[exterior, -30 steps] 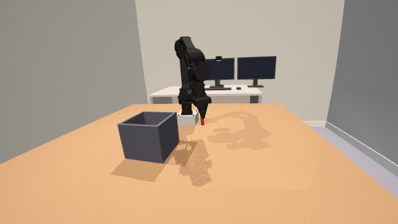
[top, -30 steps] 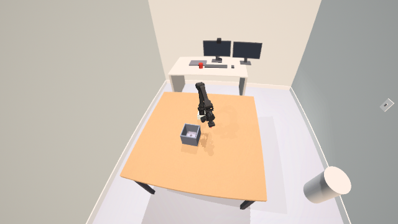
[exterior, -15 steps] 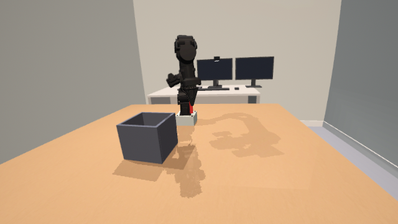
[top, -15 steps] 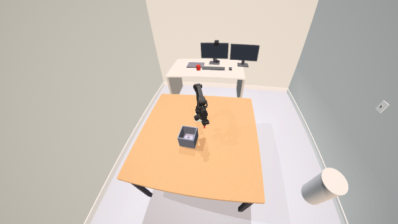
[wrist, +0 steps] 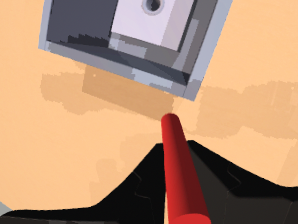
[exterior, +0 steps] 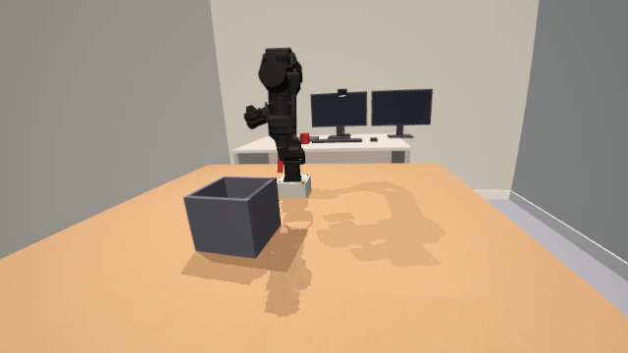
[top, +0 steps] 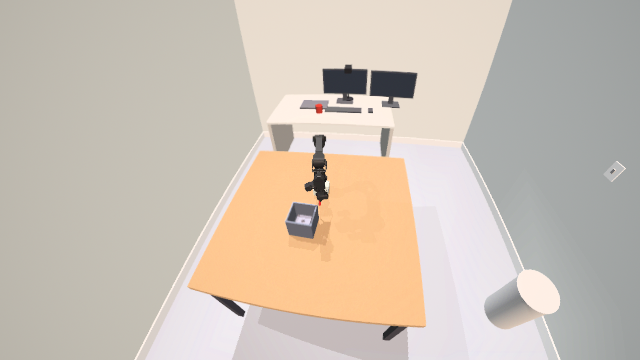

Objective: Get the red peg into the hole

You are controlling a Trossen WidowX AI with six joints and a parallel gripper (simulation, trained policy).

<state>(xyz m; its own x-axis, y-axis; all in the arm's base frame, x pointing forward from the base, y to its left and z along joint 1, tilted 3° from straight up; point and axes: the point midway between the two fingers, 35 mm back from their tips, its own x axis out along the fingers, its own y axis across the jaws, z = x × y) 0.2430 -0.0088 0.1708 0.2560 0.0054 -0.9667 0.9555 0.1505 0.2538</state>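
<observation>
The pale plate is 5 cm ahead of my gripper tip, 12 cm to the right of it and 14 cm below it. Also, from my gripper tip: red peg 1 cm above.
</observation>
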